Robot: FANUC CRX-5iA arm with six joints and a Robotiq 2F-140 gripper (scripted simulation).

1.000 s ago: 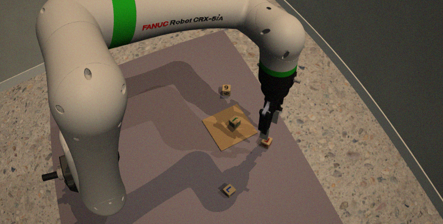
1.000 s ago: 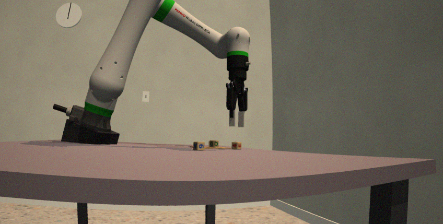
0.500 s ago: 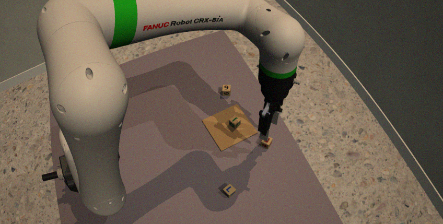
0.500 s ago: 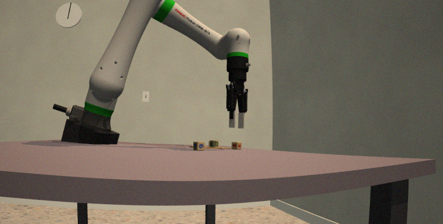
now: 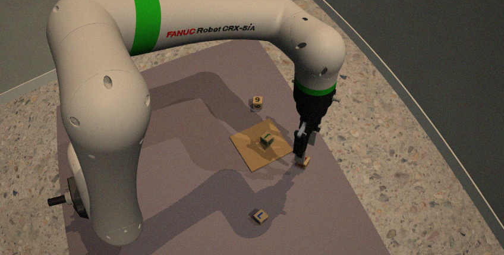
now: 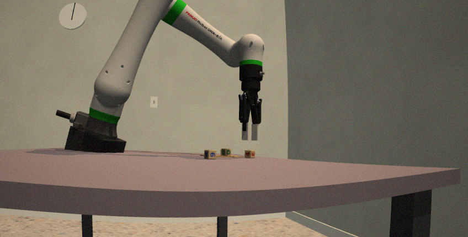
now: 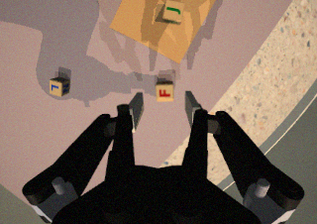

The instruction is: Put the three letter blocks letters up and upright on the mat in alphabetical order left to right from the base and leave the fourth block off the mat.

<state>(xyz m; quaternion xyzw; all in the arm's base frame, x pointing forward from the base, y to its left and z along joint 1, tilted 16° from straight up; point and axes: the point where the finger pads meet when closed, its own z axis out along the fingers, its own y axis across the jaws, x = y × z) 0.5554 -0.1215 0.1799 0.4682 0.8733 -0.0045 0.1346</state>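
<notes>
The red-lettered block is 80 mm below my hand. From my hand the other things lie so: tan mat (70 mm behind, 120 mm to the left, 100 mm below); blue-marked block (190 mm behind, 100 mm to the right, 80 mm below); green-lettered block (50 mm behind, 120 mm to the left, 80 mm below).
</notes>
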